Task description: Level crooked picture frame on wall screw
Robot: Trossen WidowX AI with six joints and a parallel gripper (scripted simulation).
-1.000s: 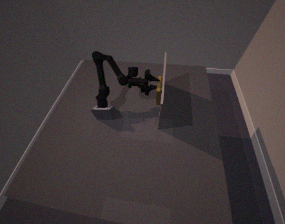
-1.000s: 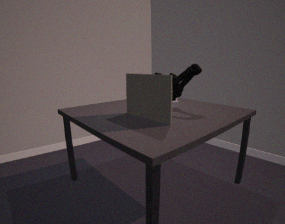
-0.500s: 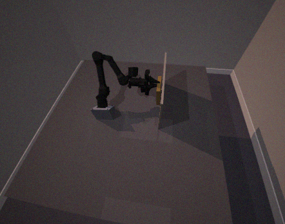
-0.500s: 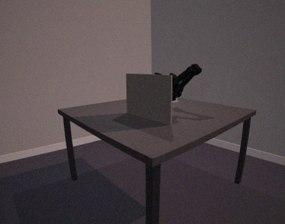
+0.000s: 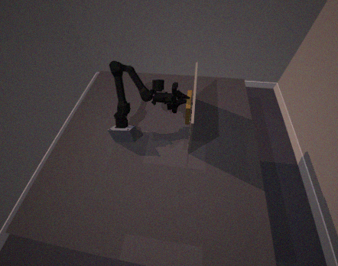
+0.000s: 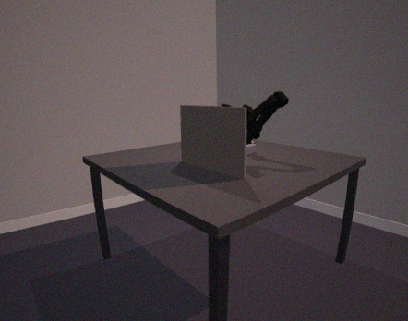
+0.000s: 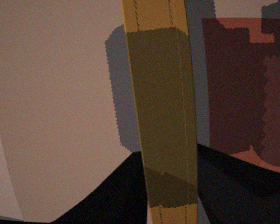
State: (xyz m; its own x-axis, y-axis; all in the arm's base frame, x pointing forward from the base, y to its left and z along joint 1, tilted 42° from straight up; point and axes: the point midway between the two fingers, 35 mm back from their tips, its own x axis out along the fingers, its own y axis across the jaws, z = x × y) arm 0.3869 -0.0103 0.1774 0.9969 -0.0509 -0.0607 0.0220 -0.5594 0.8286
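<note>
Now: gripper tip 5 cm above the picture frame and 1 cm to the left of it. Also, from my gripper tip: wall panel 7 cm below, 2 cm ahead.
</note>
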